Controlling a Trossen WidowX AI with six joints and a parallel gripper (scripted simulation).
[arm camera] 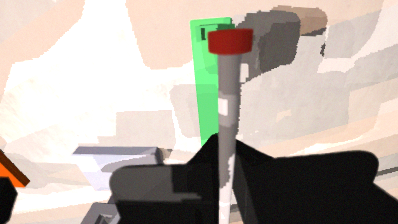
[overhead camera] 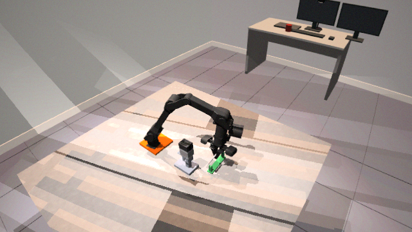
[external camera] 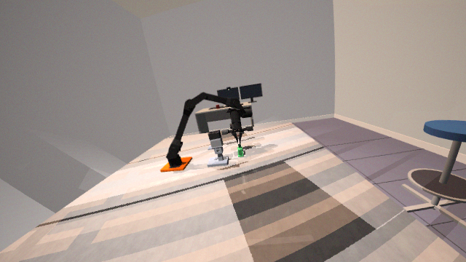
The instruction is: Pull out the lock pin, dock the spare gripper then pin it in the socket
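The green rack is 30 mm below my gripper tip and 10 mm to the left of it. Round my gripper tip: spare gripper (120 mm behind, 80 mm to the right, 70 mm above); then grey mount (130 mm behind, 80 mm to the right).
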